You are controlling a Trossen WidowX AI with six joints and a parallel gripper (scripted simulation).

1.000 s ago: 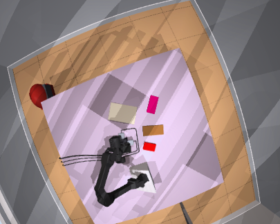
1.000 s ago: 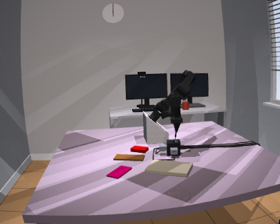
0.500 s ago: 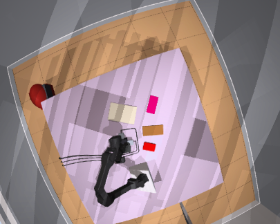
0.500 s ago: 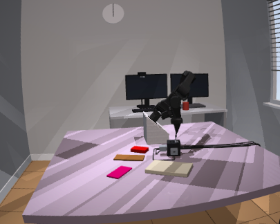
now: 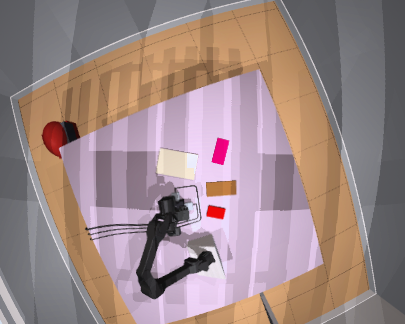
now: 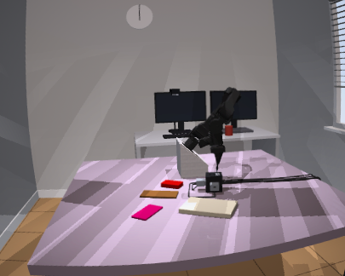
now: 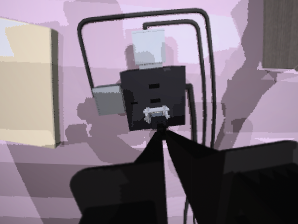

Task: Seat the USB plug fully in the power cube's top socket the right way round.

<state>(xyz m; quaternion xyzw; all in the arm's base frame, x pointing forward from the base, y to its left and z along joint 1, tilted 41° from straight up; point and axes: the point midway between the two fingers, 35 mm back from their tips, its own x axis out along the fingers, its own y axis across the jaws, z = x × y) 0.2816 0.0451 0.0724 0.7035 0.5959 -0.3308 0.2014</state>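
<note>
The metal USB plug is 2 cm below my gripper tip. Round my gripper tip: USB socket: 6 cm below; then beige board: 21 cm ahead, 12 cm below, 10 cm to the right; then red block: 20 cm to the right, 12 cm below, 11 cm behind.
</note>
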